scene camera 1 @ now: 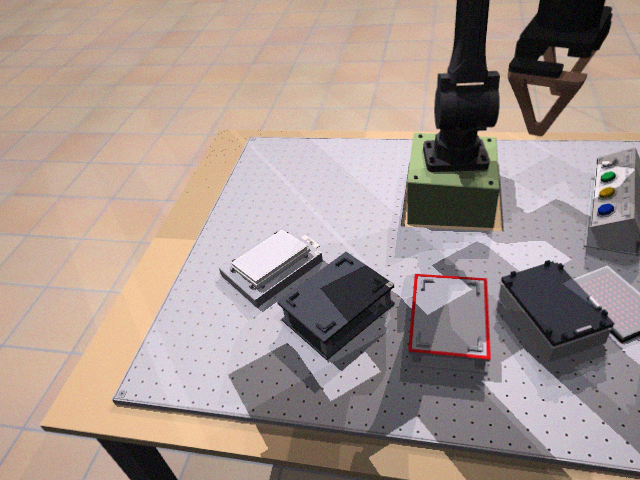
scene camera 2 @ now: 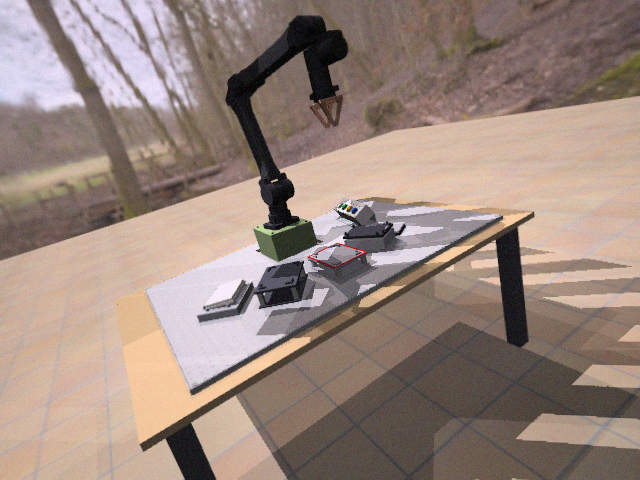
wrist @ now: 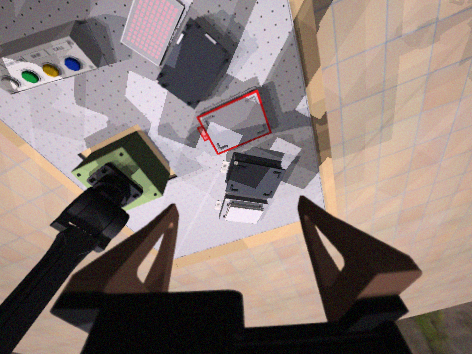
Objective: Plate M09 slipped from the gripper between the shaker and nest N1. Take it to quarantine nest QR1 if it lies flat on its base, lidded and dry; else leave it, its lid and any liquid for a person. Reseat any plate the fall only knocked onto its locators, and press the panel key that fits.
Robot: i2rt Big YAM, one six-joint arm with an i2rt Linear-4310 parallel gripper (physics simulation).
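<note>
With nothing in its grasp, my gripper (scene camera 1: 547, 114) (scene camera 2: 331, 127) (wrist: 237, 205) is open. There is a button box too, and I see it at (scene camera 1: 607, 232), at (scene camera 2: 364, 215) and at (wrist: 74, 39). A dark station is also part of what I see: it appears at (scene camera 1: 561, 319), then at (scene camera 2: 378, 236), and in my wrist camera the station is at (wrist: 196, 59).
</note>
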